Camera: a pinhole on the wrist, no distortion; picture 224 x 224 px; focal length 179.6 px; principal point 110.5 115.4 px. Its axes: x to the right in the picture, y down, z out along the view. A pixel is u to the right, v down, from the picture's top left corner.
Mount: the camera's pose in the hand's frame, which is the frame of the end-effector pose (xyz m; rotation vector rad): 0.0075 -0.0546 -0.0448 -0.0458 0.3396 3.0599
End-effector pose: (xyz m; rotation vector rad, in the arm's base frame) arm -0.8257 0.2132 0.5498 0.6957 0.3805 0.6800
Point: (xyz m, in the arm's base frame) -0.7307 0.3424 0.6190
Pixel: outside the picture
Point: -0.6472 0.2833 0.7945
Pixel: 27.6 41.6
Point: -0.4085 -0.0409 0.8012
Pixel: 68.8 188.6
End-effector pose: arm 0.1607 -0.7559 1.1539 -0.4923 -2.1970 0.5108
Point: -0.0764 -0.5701 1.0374
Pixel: 21.5 11.5
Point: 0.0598 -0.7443 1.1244
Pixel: 60.3 76.2
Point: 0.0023 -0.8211 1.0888
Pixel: 92.8 150.6
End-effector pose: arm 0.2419 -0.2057 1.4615 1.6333 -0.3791 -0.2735
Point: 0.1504 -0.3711 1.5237
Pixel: 125.9 57.0
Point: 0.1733 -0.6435 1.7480
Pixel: 71.0 18.1
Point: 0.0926 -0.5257 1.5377
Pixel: 113.8 82.7
